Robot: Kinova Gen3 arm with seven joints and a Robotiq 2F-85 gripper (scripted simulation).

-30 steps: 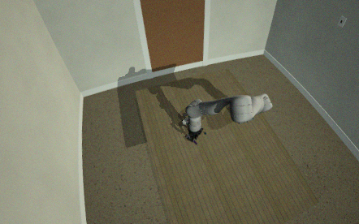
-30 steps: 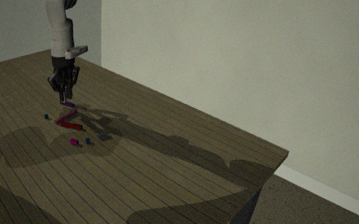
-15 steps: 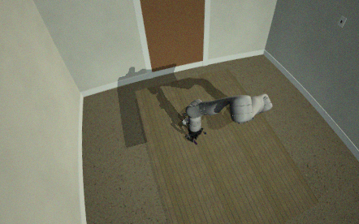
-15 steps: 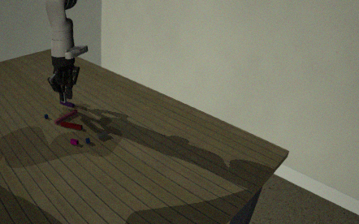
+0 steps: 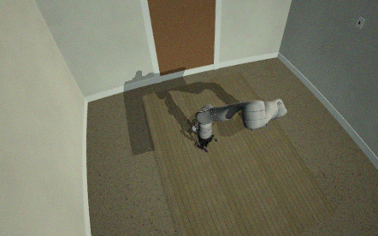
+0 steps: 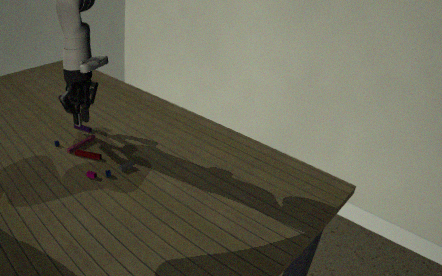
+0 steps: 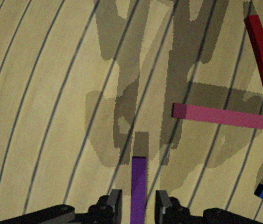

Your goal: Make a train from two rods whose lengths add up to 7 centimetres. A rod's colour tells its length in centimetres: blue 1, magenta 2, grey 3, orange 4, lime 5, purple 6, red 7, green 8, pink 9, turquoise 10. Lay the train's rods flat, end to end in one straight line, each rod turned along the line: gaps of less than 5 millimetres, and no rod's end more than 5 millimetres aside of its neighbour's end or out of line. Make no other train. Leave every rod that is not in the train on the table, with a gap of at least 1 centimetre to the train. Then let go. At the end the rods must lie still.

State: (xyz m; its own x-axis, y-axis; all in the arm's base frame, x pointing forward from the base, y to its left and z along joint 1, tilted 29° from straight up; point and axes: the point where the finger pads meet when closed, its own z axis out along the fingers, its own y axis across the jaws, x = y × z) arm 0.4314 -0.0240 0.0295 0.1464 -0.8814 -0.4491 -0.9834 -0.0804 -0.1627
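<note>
Right now my hand is 30 mm above the purple rod. Round my hand: red rod (120 mm to the right, 80 mm behind, 30 mm below); pink rod (70 mm to the right, 60 mm behind, 30 mm below); magenta rod (190 mm to the right, 130 mm behind, 30 mm below).
</note>
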